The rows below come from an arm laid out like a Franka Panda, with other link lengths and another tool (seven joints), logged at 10 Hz.
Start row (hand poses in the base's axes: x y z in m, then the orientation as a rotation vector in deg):
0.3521 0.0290 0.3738 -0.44 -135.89 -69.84
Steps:
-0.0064 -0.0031 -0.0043 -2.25 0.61 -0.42
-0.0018 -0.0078 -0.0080 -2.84 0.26 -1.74
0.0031 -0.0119 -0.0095 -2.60 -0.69 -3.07
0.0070 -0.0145 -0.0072 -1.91 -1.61 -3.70
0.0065 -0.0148 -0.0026 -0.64 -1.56 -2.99
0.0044 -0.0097 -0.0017 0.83 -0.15 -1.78
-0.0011 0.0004 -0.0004 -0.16 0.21 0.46
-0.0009 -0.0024 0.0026 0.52 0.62 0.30
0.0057 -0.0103 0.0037 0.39 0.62 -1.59
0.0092 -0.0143 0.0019 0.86 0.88 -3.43
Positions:
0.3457 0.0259 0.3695 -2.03 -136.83 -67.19
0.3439 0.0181 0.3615 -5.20 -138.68 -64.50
0.3470 0.0062 0.3520 -9.44 -141.41 -62.89
0.3540 -0.0083 0.3448 -13.88 -144.56 -62.61
0.3605 -0.0231 0.3422 -17.18 -146.72 -63.55
0.3649 -0.0328 0.3405 -19.25 -146.53 -65.28
0.3638 -0.0324 0.3401 -18.79 -146.40 -64.82
0.3629 -0.0348 0.3427 -18.57 -145.49 -65.08
0.3686 -0.0451 0.3464 -20.85 -144.87 -65.86
0.3778 -0.0594 0.3483 -25.54 -143.81 -67.74

